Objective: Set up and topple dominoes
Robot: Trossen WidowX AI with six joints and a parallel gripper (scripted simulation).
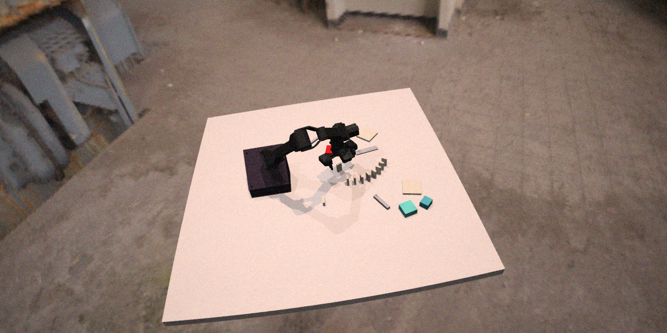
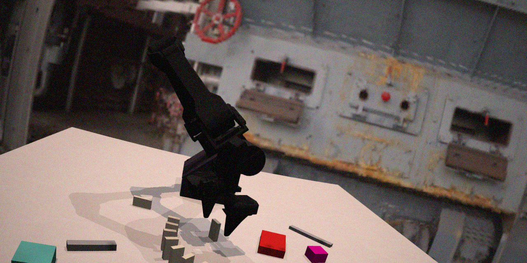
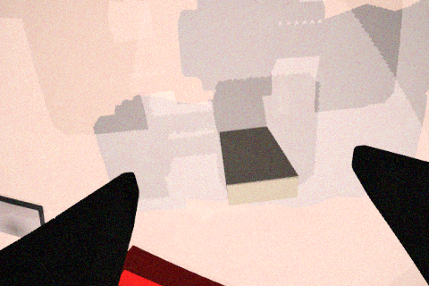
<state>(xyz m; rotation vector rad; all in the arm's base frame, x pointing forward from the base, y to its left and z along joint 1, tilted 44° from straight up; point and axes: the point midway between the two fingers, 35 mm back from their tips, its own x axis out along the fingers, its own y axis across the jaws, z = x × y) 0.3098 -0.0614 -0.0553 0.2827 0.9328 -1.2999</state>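
Right now the red block is 14 cm to the left of my gripper tip and 3 cm below it. The rest, counted from my gripper tip: grey bar (16 cm ahead, 11 cm to the left, 3 cm below); then magenta cube (24 cm to the left, 4 cm ahead, 2 cm below).
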